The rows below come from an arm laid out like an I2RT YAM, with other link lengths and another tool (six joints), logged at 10 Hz.
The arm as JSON. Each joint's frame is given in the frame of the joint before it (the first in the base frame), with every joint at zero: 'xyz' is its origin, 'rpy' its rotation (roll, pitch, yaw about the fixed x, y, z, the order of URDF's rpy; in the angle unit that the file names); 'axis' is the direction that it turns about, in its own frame. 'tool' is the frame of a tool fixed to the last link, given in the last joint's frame.
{
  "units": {
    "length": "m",
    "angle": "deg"
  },
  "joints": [
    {
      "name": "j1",
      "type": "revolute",
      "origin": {
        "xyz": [
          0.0,
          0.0,
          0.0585
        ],
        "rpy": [
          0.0,
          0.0,
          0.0
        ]
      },
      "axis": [
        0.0,
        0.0,
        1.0
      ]
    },
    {
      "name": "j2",
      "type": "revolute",
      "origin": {
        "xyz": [
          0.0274,
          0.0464,
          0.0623
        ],
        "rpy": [
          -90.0,
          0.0,
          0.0
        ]
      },
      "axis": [
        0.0,
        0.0,
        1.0
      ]
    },
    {
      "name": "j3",
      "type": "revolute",
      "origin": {
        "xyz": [
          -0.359,
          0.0,
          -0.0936
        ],
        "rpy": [
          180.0,
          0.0,
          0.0
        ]
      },
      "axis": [
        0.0,
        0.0,
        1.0
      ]
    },
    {
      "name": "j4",
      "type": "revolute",
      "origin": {
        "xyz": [
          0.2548,
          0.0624,
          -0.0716
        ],
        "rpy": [
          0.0,
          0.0,
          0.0
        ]
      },
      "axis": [
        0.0,
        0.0,
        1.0
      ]
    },
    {
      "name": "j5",
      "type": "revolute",
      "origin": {
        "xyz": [
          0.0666,
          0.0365,
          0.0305
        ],
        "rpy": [
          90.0,
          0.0,
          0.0
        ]
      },
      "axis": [
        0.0,
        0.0,
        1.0
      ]
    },
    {
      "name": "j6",
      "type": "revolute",
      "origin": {
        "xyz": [
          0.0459,
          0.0,
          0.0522
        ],
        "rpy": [
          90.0,
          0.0,
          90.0
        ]
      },
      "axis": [
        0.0,
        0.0,
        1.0
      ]
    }
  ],
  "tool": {
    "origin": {
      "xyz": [
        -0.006,
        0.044,
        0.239
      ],
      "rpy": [
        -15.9,
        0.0,
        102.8
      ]
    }
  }
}
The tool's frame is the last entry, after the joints.
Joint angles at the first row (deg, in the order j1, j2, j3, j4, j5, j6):
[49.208, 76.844, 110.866, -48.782, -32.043, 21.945]
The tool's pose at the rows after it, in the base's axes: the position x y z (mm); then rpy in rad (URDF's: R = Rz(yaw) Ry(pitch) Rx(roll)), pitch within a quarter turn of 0, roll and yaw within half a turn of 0:
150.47, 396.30, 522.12, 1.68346, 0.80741, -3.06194
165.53, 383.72, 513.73, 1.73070, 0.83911, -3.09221
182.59, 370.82, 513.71, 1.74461, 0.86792, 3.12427
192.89, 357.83, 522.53, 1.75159, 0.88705, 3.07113
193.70, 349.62, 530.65, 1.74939, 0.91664, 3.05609
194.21, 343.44, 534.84, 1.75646, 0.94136, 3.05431
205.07, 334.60, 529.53, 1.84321, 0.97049, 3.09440
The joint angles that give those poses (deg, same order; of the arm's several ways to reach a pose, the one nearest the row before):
[49.218, 76.755, 111.342, -51.863, -27.695, 20.484]
[49.233, 75.511, 110.331, -52.774, -23.354, 19.006]
[49.221, 74.243, 109.672, -52.742, -18.671, 18.823]
[49.229, 74.186, 112.438, -55.083, -15.160, 18.835]
[49.220, 73.803, 114.023, -56.259, -14.063, 17.748]
[49.218, 73.538, 115.056, -57.199, -13.303, 16.589]
[49.231, 74.838, 117.954, -60.603, -10.727, 14.114]

